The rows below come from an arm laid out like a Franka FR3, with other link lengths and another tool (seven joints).
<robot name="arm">
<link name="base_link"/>
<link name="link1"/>
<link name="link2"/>
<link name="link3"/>
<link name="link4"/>
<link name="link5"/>
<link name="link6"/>
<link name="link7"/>
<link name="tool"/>
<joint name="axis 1" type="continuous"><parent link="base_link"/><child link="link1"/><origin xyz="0 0 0.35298"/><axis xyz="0 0 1"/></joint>
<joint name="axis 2" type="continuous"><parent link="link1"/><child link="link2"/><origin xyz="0 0 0"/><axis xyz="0 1 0"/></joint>
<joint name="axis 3" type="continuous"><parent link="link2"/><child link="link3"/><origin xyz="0 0 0.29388"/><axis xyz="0 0 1"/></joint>
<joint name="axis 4" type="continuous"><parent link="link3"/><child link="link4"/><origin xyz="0.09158 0 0"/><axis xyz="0 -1 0"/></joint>
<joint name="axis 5" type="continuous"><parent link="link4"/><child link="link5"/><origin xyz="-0.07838 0 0.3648"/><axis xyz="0 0 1"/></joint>
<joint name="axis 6" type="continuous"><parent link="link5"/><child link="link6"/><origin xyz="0 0 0"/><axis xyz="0 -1 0"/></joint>
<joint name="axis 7" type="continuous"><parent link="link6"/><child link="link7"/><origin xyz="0.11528 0 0"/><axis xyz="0 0 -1"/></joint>
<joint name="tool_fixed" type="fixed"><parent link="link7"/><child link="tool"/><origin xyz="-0.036 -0.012 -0.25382" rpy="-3.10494 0 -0.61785"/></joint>
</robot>
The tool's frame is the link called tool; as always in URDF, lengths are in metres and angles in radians. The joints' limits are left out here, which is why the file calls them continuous.
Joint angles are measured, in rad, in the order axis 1, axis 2, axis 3, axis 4, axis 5, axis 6, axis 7. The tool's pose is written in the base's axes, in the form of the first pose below.
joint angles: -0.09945, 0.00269, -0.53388, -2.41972, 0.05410, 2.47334, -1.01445
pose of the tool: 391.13, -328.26, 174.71, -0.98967, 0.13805, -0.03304, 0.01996
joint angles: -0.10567, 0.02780, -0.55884, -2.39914, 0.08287, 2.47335, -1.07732
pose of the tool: 386.15, -345.54, 172.33, -0.99030, 0.13305, -0.03423, 0.02073
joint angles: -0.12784, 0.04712, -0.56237, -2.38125, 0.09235, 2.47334, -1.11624
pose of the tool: 381.46, -360.66, 171.57, -0.99081, 0.12979, -0.03387, 0.01740
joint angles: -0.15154, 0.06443, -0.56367, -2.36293, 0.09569, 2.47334, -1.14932
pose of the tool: 376.78, -375.86, 171.92, -0.99131, 0.12664, -0.03339, 0.01247
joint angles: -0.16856, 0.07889, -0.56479, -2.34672, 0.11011, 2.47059, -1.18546
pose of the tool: 374.01, -386.68, 171.98, -0.99178, 0.12270, -0.03438, 0.01181
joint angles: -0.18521, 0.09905, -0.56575, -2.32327, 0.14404, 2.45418, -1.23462
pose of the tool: 371.65, -395.71, 170.43, -0.99213, 0.11896, -0.03450, 0.01833
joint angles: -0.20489, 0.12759, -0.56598, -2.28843, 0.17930, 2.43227, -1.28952
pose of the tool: 370.40, -407.51, 169.20, -0.99270, 0.11315, -0.03407, 0.02407
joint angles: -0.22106, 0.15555, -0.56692, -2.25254, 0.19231, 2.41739, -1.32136
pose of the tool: 370.26, -420.67, 169.89, -0.99329, 0.10883, -0.03214, 0.02216
